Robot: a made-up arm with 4 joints.
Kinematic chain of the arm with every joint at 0, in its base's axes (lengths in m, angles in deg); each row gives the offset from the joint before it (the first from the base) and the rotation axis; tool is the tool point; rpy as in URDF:
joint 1: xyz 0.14 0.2 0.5 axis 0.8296 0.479 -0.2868
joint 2: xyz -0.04 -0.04 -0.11 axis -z
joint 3: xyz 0.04 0 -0.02 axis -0.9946 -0.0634 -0.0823
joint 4: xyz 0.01 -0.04 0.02 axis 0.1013 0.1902 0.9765
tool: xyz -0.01 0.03 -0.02 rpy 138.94 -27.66 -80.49
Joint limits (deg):
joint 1: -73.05..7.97
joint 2: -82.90..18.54
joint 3: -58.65..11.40
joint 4: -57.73..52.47
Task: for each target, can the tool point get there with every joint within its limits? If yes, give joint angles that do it. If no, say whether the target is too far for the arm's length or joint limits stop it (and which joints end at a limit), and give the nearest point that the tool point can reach.
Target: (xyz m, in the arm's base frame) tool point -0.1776 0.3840 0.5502
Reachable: no: too far | nearest point 0.1025 0.2403 0.3636 | short by 0.366 m
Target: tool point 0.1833 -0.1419 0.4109
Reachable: no: too far | nearest point 0.1920 0.0497 0.4456 | short by 0.195 m
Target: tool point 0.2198 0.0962 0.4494
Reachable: yes | joints -59.81 -20.26 -46.35 -12.17
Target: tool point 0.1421 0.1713 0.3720
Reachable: yes | joints -6.79 -49.12 -0.14 -0.80
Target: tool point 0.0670 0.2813 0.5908
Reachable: no: joint limits stop it (at a limit: joint 1, joint 2, joint 3, joint 4) | nearest point 0.1210 0.2438 0.3778 | short by 0.223 m
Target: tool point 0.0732 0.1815 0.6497
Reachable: no: joint limits stop it (at a limit: joint 1, joint 2, joint 3, joint 4) | nearest point 0.1882 0.0670 0.5120 | short by 0.213 m
